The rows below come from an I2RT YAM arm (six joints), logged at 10 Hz.
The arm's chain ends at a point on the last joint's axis. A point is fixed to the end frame.
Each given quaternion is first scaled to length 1.
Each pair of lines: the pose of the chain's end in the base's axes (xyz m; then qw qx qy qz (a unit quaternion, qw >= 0)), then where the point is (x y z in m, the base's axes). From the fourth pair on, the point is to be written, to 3 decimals.
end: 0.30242 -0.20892 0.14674 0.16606 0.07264 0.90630 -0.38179
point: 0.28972 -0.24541 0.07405
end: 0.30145 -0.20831 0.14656 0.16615 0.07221 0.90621 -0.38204
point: 0.28876 -0.24486 0.07390
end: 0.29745 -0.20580 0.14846 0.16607 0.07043 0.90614 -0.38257
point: 0.28476 -0.24250 0.07588
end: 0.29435 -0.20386 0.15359 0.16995 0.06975 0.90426 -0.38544
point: 0.282 -0.241 0.081
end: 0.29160 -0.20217 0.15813 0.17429 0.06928 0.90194 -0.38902
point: 0.280 -0.240 0.086
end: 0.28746 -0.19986 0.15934 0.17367 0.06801 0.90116 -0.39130
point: 0.276 -0.238 0.087
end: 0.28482 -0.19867 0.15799 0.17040 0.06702 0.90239 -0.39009
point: 0.273 -0.237 0.086
